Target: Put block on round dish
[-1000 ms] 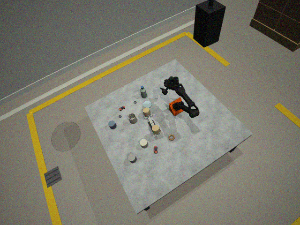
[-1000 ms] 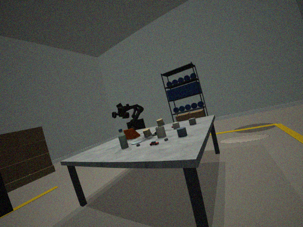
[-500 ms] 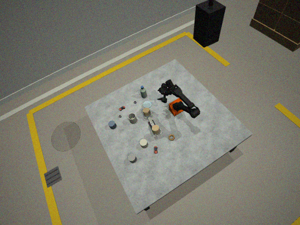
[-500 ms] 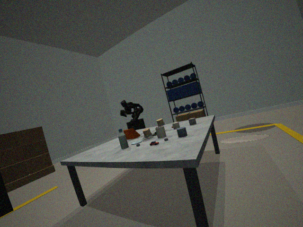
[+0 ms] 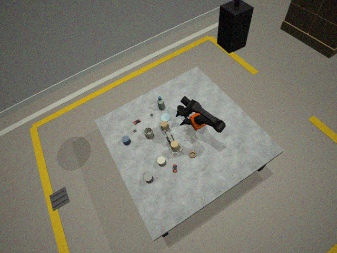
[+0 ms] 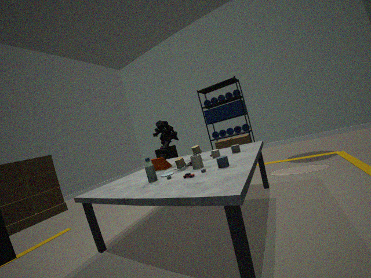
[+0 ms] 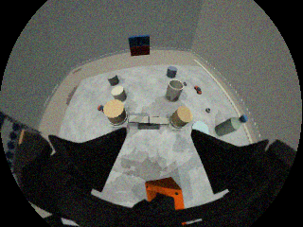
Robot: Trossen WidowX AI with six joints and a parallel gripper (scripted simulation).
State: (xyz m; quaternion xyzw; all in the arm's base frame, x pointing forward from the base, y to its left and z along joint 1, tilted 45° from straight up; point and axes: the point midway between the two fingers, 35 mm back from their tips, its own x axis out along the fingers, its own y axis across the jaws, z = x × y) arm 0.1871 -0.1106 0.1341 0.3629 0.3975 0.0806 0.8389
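My gripper tip is now 90 mm short of the tan cup, 140 mm to the left of it and 170 mm above it. The rest, counted from my gripper tip: pale green block 90 mm ahead, 120 mm to the right, 190 mm below; then small balance 100 mm ahead, 10 mm to the left, 190 mm below; then ring 10 mm ahead, 240 mm to the left, 230 mm below.
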